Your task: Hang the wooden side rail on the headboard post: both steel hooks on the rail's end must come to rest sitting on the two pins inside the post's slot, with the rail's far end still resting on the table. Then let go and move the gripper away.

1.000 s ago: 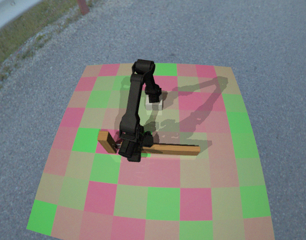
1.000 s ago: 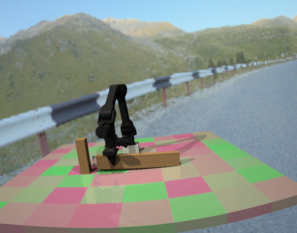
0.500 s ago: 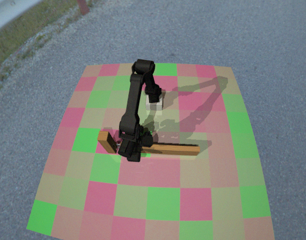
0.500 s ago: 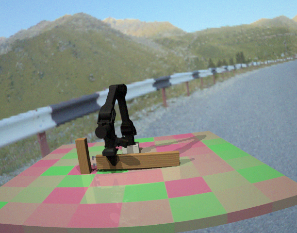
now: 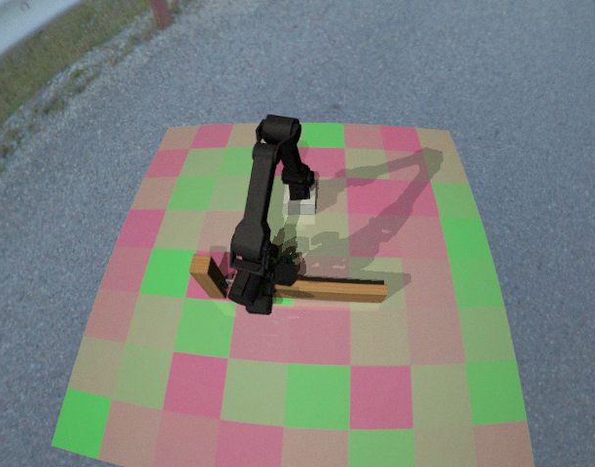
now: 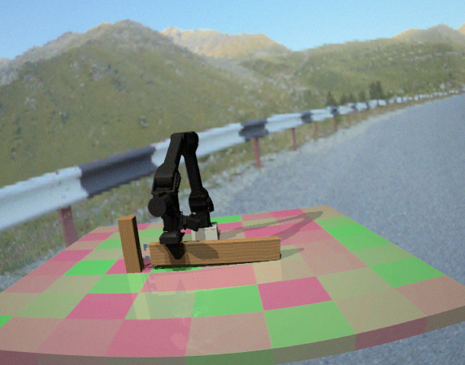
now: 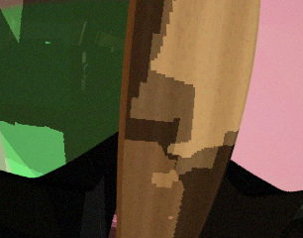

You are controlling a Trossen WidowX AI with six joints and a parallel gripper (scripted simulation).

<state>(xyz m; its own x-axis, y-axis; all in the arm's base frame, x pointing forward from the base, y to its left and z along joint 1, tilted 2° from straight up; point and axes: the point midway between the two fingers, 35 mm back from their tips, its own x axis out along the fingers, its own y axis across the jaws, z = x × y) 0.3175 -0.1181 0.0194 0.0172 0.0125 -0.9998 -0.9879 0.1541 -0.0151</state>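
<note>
Now: the headboard post 150 mm to the right of my gripper tip, 40 mm above it and 20 mm behind it.
</note>
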